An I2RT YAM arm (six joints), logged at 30 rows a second.
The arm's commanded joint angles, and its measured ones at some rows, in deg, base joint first. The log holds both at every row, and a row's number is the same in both.
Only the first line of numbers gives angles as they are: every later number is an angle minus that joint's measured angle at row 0.
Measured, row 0:
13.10 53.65 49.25 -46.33 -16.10 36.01
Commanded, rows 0 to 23:
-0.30 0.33 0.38 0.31 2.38 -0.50
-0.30 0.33 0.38 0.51 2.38 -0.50
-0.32 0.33 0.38 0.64 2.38 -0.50
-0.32 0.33 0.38 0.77 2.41 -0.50
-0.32 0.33 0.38 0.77 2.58 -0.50
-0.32 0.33 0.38 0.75 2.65 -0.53
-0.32 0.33 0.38 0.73 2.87 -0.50
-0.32 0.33 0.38 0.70 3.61 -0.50
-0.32 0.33 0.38 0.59 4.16 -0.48
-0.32 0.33 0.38 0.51 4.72 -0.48
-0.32 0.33 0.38 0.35 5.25 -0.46
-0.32 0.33 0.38 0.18 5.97 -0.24
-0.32 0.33 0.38 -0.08 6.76 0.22
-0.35 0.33 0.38 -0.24 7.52 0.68
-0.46 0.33 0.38 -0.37 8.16 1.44
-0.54 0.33 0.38 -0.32 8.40 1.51
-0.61 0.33 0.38 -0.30 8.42 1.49
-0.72 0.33 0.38 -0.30 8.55 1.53
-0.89 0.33 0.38 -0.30 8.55 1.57
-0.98 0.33 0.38 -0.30 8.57 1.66
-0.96 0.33 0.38 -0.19 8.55 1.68
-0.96 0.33 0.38 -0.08 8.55 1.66
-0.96 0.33 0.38 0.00 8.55 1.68
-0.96 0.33 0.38 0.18 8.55 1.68
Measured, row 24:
-0.70 0.63 -0.02 -0.80 7.81 1.27
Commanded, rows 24 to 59:
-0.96 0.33 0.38 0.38 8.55 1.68
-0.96 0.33 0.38 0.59 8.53 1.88
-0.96 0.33 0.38 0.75 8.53 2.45
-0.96 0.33 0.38 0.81 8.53 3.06
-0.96 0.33 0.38 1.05 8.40 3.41
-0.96 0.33 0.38 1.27 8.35 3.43
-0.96 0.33 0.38 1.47 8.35 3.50
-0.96 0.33 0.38 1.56 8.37 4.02
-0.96 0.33 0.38 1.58 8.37 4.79
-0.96 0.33 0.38 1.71 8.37 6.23
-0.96 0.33 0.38 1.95 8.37 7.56
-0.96 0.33 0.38 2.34 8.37 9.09
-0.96 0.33 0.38 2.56 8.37 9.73
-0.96 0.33 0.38 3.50 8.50 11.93
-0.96 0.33 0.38 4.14 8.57 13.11
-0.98 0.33 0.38 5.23 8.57 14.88
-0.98 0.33 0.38 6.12 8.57 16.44
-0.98 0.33 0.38 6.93 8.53 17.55
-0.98 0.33 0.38 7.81 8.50 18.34
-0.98 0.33 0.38 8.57 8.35 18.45
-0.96 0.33 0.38 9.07 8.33 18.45
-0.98 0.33 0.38 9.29 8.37 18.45
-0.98 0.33 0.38 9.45 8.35 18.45
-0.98 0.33 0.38 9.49 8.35 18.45
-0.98 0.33 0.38 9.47 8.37 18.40
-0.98 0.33 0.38 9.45 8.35 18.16
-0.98 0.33 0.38 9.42 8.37 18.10
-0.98 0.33 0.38 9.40 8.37 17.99
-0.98 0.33 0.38 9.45 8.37 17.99
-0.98 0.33 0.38 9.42 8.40 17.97
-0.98 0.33 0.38 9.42 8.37 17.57
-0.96 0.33 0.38 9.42 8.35 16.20
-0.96 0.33 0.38 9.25 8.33 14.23
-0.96 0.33 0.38 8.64 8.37 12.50
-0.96 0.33 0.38 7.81 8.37 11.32
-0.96 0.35 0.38 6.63 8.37 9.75
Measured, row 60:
-0.72 0.63 -0.08 7.89 8.72 14.86
